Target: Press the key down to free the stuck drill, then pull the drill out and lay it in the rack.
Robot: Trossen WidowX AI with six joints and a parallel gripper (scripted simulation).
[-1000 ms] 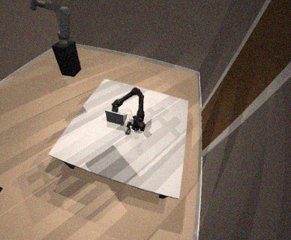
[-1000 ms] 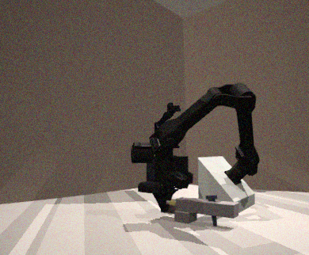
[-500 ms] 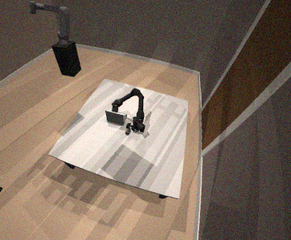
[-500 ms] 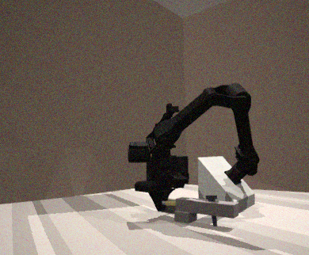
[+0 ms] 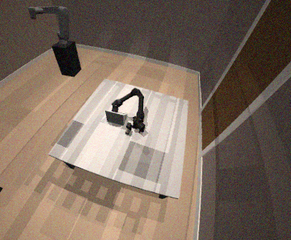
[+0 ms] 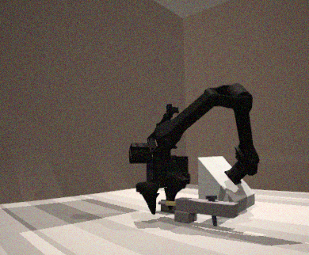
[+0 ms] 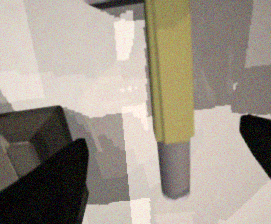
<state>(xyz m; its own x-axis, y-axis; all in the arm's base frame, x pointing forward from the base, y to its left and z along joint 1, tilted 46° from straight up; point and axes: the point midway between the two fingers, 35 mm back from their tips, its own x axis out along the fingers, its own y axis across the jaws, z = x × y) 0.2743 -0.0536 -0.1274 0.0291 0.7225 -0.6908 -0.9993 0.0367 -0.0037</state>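
Right now the drill is 5 cm to the left of my gripper tip and 3 cm above it. The rest, counted from my gripper tip: grey block (15 cm to the left, 3 cm above); dark key (18 cm to the left, 4 cm above, 1 cm ahead).
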